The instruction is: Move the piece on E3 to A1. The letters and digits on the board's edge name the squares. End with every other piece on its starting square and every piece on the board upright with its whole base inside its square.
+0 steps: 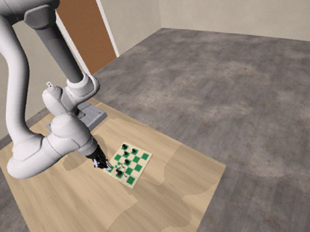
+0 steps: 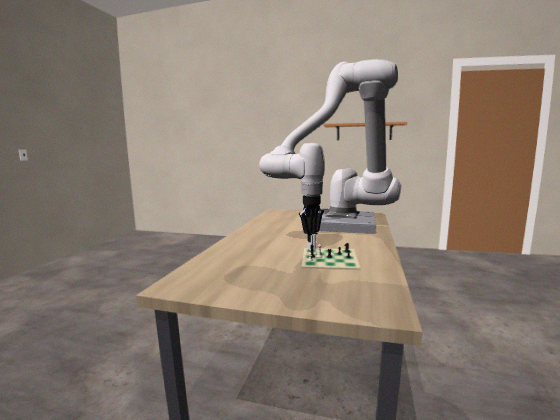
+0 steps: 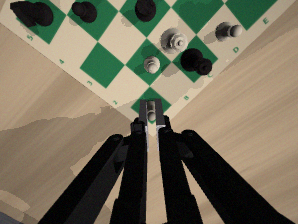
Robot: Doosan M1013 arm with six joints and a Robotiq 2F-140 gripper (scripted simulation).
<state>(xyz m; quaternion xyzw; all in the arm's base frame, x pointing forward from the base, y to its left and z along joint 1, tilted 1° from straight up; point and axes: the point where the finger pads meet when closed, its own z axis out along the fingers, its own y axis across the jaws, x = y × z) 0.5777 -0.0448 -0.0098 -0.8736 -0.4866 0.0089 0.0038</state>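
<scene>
Right now the tall white piece is 6 cm ahead of my hand, 5 cm to the left of it and 2 cm below it. The rest, counted from my hand: green-and-cream chessboard: 6 cm ahead, 9 cm to the left, 5 cm below.
</scene>
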